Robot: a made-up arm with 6 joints.
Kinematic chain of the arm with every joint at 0, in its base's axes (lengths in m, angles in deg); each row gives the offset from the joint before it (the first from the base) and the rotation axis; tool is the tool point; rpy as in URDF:
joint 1: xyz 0 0 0.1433 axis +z
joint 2: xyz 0 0 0 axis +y
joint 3: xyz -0.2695 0 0.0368 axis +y
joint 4: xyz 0.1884 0 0.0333 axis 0.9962 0 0.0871
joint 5: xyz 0 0 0 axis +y
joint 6: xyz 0.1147 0 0.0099 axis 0.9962 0 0.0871
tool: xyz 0 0 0 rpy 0 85 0
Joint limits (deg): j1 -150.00..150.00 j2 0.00..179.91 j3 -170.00..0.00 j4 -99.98..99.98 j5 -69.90..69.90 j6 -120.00..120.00
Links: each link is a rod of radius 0.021 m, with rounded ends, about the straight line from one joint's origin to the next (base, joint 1, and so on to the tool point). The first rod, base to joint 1, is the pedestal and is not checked.
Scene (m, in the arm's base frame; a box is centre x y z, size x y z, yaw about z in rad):
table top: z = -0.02
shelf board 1: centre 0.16 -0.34 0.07 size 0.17 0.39 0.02 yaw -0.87
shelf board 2: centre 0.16 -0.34 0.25 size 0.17 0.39 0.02 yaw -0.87
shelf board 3: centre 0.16 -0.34 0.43 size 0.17 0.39 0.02 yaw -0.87
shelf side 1: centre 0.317 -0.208 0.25 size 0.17 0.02 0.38 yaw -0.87
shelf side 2: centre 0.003 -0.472 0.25 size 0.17 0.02 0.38 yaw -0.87
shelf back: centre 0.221 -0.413 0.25 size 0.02 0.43 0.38 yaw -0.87
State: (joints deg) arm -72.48 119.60 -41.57 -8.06 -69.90 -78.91
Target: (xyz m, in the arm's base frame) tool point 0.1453 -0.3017 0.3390
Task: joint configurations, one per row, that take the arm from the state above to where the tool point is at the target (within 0.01 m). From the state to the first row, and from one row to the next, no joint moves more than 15 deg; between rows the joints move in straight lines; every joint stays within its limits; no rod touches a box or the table.
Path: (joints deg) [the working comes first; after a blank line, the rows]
Joints at the target: -67.26 99.57 -52.22 -9.25 -69.90 -78.91
Straight joint move there: touches shelf board 2.

1: -76.81 112.97 -29.78 -5.96 -69.82 -78.91
2: -81.14 106.35 -17.99 -3.86 -69.75 -78.91
3: -85.47 99.72 -6.20 -1.77 -69.67 -78.91
4: -82.89 89.66 -11.03 -2.50 -69.75 -78.91
5: -80.31 79.59 -15.86 -3.22 -69.82 -78.91
6: -77.73 69.53 -20.69 -3.95 -69.90 -78.91
7: -74.24 79.54 -31.20 -5.72 -69.90 -78.91
8: -70.75 89.56 -41.71 -7.48 -69.90 -78.91
9: -67.26 99.57 -52.22 -9.25 -69.90 -78.91

